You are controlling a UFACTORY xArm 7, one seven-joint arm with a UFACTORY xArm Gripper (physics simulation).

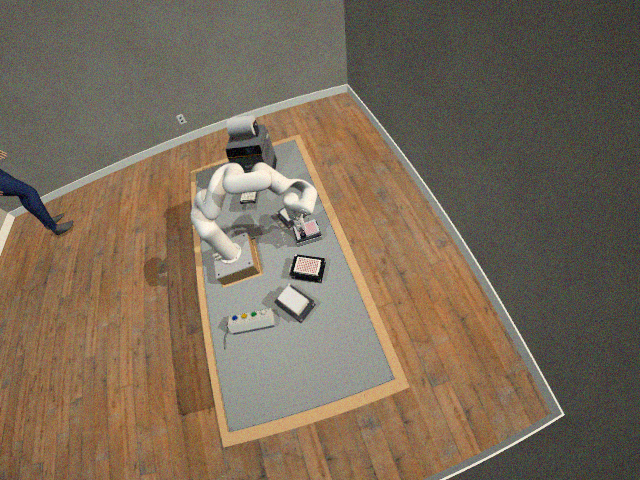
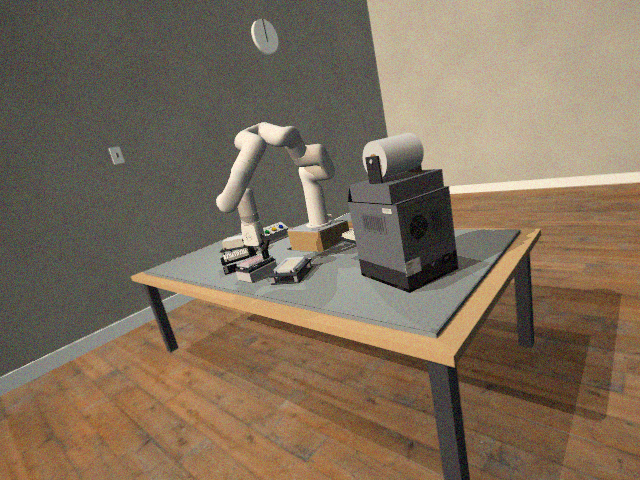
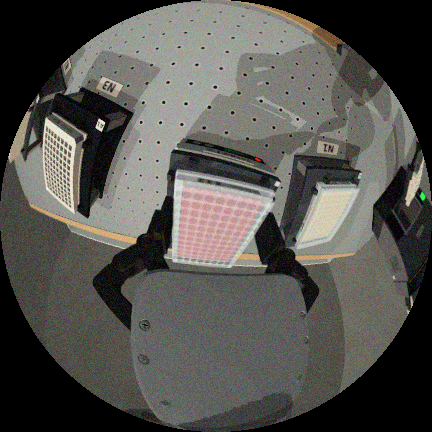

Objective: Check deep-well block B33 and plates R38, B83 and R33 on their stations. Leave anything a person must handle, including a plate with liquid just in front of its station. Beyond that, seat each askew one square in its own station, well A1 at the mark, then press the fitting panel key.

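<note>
My gripper (image 3: 218, 215) is shut on the long sides of a clear plate with pink wells (image 1: 310, 227) (image 2: 253, 262) (image 3: 212, 220). The plate is at a black station with a red light (image 3: 257, 159); whether it rests level there cannot be told. A white block or plate with a grid of wells (image 1: 308, 265) (image 2: 235, 253) (image 3: 60, 165) is on the black station marked N3 (image 3: 112, 120). A cream-welled plate (image 2: 291, 265) (image 3: 330, 210) is on the dark station marked N1 (image 3: 302, 175). A plain white-topped plate (image 1: 293, 299) sits on a turned station. Plate names are unreadable.
The key panel (image 1: 251, 322) (image 2: 275, 230) has blue, yellow, green and white keys. A dark machine with a white roll (image 1: 250, 147) (image 2: 403, 232) stands at the table's end. A small pale plate (image 1: 248, 196) lies near it. A person's legs (image 1: 31, 201) show beyond the table.
</note>
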